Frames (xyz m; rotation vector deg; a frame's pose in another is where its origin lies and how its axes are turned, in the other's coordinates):
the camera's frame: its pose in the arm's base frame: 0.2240 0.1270 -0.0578 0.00 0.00 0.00
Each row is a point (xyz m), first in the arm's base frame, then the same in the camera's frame.
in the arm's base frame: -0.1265 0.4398 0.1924
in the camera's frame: -0.3505 0.3128 0.2502
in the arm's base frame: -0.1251 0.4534 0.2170
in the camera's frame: -0.3491 0.3264 0.2748
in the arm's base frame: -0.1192 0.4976 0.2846
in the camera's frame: -0.3432 0.3706 0.3424
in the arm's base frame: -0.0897 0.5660 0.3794
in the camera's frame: -0.3137 0.4390 0.4372
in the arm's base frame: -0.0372 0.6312 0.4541
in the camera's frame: -0.2612 0.5042 0.5119
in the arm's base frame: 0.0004 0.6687 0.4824
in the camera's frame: -0.2236 0.5417 0.5402
